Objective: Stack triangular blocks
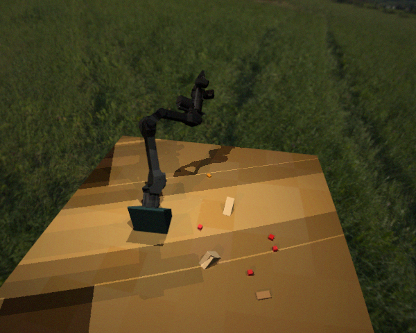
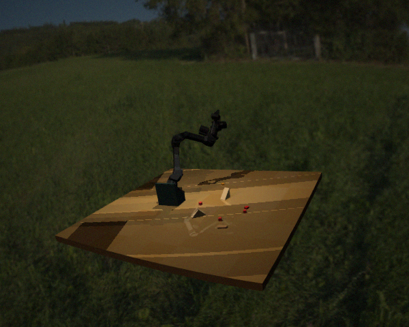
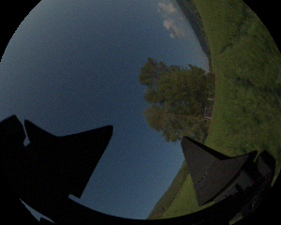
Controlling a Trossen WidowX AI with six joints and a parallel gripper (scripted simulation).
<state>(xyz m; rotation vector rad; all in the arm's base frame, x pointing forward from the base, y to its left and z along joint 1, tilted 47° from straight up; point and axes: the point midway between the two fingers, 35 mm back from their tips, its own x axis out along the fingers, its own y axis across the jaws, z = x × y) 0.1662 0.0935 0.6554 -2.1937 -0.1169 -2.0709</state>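
The pale triangular block is 760 mm to the right of my gripper tip, 440 mm below it and 50 mm ahead of it. Round my gripper tip: orange piece 460 mm below, 270 mm to the right, 50 mm ahead; then flat tan tile 900 mm to the right, 460 mm below, 240 mm ahead.
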